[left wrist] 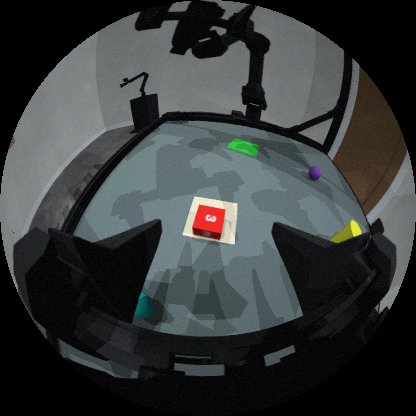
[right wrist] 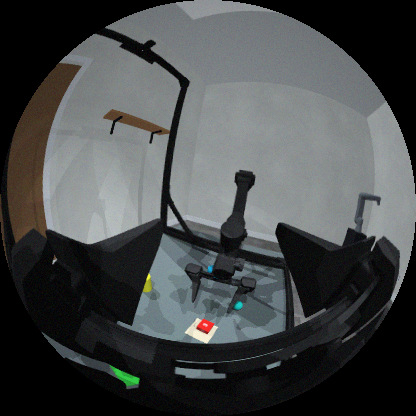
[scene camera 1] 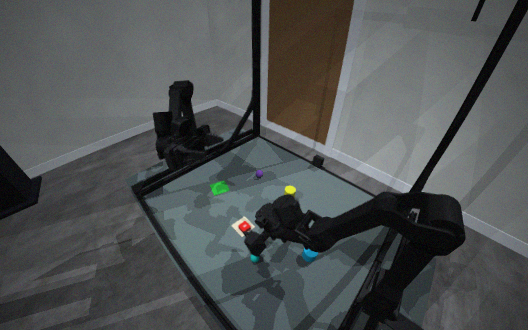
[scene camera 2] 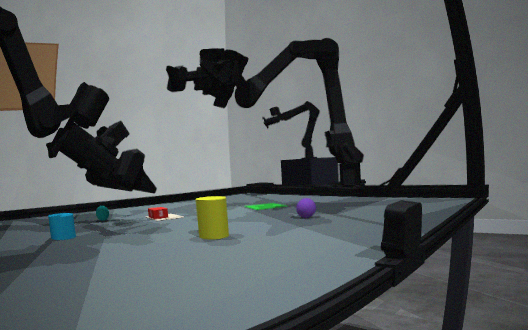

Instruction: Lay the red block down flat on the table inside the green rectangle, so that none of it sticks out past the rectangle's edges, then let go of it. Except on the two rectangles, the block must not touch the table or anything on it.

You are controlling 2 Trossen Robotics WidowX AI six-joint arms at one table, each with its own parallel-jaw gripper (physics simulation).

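Places are measured from the left arm's base along level axes (x ahead, y left, z up), in metres.
Where they show: left gripper, fingertip midpoint: (left wrist: pixel 219 226) (right wrist: pixel 209 307) (scene camera 1: pixel 252 223) (scene camera 2: pixel 143 190); right gripper, fingertip midpoint: (right wrist: pixel 222 226) (scene camera 1: pixel 214 146) (scene camera 2: pixel 183 65); left arm's base, link origin: (scene camera 1: pixel 375 306); right arm's base, link origin: (left wrist: pixel 251 119) (scene camera 2: pixel 350 186).
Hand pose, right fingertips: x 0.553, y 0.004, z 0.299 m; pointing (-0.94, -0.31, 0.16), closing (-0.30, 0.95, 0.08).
Observation:
Things, the pixels of their centre, and the offset from my right fingertips. "pt": a spot on its surface instead.
- red block, body centre: (left wrist: pixel 208 221) (scene camera 2: pixel 158 213) (right wrist: pixel 204 326) (scene camera 1: pixel 244 227) dz -0.309, dx -0.084, dy -0.003 m
- cream rectangle, surface spot: (left wrist: pixel 231 232) pt dz -0.317, dx -0.093, dy -0.031 m
- green rectangle, surface spot: (scene camera 2: pixel 265 206) (left wrist: pixel 245 146) (scene camera 1: pixel 220 187) pt dz -0.317, dx +0.136, dy -0.097 m
- teal ball, body centre: (left wrist: pixel 138 304) (scene camera 2: pixel 102 213) (right wrist: pixel 237 304) (scene camera 1: pixel 255 257) dz -0.304, dx -0.185, dy +0.066 m
- blue cylinder, body centre: (scene camera 2: pixel 62 226) (scene camera 1: pixel 310 253) dz -0.300, dx -0.320, dy -0.048 m
- yellow cylinder, body centre: (scene camera 2: pixel 212 217) (left wrist: pixel 345 240) (right wrist: pixel 144 281) (scene camera 1: pixel 289 194) dz -0.291, dx -0.135, dy -0.224 m
- purple ball, body centre: (scene camera 2: pixel 306 208) (left wrist: pixel 314 172) (scene camera 1: pixel 259 173) dz -0.302, dx +0.047, dy -0.261 m
The red block (scene camera 1: pixel 244 226) (scene camera 2: pixel 158 213) (left wrist: pixel 209 221) (right wrist: pixel 205 326) lies flat, its "3" upward, on the cream rectangle (scene camera 1: pixel 236 228) (scene camera 2: pixel 175 216) (left wrist: pixel 231 232) (right wrist: pixel 192 331). The green rectangle (scene camera 1: pixel 219 188) (scene camera 2: pixel 265 206) (left wrist: pixel 243 147) (right wrist: pixel 125 376) lies flat with no block on it. My left gripper (scene camera 2: pixel 152 189) (left wrist: pixel 219 226) (right wrist: pixel 209 307) is open and empty, tilted down, above the table near the block; in its wrist view the block shows between the fingertips, slightly left of centre. My right gripper (scene camera 2: pixel 175 78) is open and empty, held high and roughly level.
A teal ball (scene camera 1: pixel 255 258) (scene camera 2: pixel 102 213) (left wrist: pixel 144 305) (right wrist: pixel 238 305) lies near the left gripper. A blue cylinder (scene camera 1: pixel 310 255) (scene camera 2: pixel 62 226), a yellow cylinder (scene camera 1: pixel 290 190) (scene camera 2: pixel 212 218) (left wrist: pixel 348 232) and a purple ball (scene camera 1: pixel 259 173) (scene camera 2: pixel 306 208) (left wrist: pixel 314 173) also stand on the table.

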